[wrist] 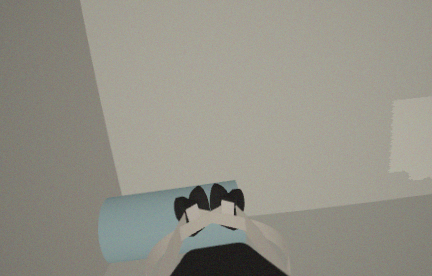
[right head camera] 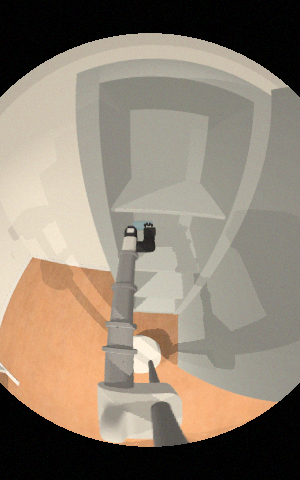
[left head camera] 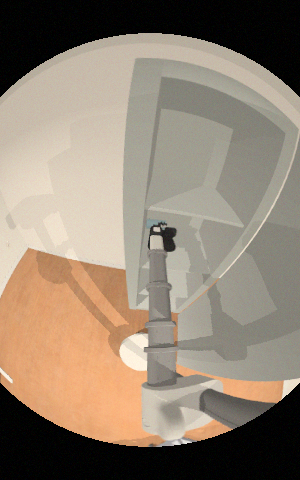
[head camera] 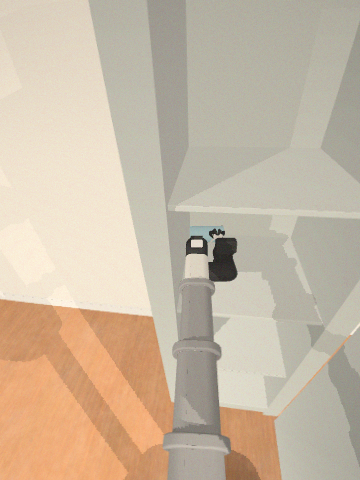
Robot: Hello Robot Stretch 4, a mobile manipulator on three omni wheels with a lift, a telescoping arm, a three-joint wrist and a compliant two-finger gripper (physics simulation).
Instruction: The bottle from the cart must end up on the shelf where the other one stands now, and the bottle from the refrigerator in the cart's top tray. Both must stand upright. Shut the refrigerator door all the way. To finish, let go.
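Seen in the pictures: gripper, fingertip midpoint: [wrist: 208, 199] [right head camera: 147, 223] [left head camera: 161, 222] [head camera: 216, 231]; robot's base at its link origin: [right head camera: 139, 353] [left head camera: 140, 350].
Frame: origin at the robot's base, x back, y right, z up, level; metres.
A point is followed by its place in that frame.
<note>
A light-blue bottle [head camera: 197, 231] @[x -0.854, y 0.005, z 0.964 m] [left head camera: 151, 223] @[x -0.847, y 0.010, z 0.956 m] [right head camera: 139, 225] @[x -0.846, y 0.023, z 0.954 m] [wrist: 135, 225] @[x -0.845, y 0.009, z 0.953 m] lies on its side in the refrigerator [head camera: 135, 175] @[x -0.500, y -0.117, z 1.361 m] [left head camera: 135, 175] @[x -0.499, y -0.100, z 1.402 m] [right head camera: 92, 175] @[x -0.499, y -0.102, z 1.423 m], near the left inner wall, above the middle shelf [head camera: 240, 295] @[x -0.579, y 0.149, z 0.900 m]. My gripper [head camera: 217, 232] @[x -0.852, y 0.083, z 0.966 m] [left head camera: 162, 225] @[x -0.852, y 0.083, z 0.966 m] [right head camera: 148, 225] @[x -0.852, y 0.083, z 0.966 m] [wrist: 208, 199] @[x -0.852, y 0.083, z 0.966 m] is shut, its fingertips together in front of the bottle's side, with no part of the bottle between them. Whether they touch it I cannot tell. The fingers and wrist hide part of the bottle. The refrigerator door [head camera: 320, 430] @[x -0.280, y 0.410, z 0.580 m] [left head camera: 250, 300] @[x -0.192, y 0.403, z 1.116 m] [right head camera: 245, 285] @[x -0.230, y 0.406, z 1.183 m] stands open on the right. The cart and the other bottle do not show.
An upper shelf [head camera: 280, 192] @[x -0.571, y 0.190, z 1.286 m] [left head camera: 200, 205] @[x -0.579, y 0.183, z 1.286 m] [right head camera: 170, 200] @[x -0.581, y 0.172, z 1.286 m] is above the gripper. The refrigerator's left inner wall is close to the wrist. My arm [head camera: 196, 360] @[x -0.253, y 0.000, z 1.157 m] [left head camera: 160, 305] @[x -0.208, y 0.000, z 1.157 m] [right head camera: 122, 305] @[x -0.210, y 0.005, z 1.157 m] reaches in from the front. A pale room wall [head camera: 60, 175] @[x -1.108, y -0.666, z 1.117 m] stands on the left.
</note>
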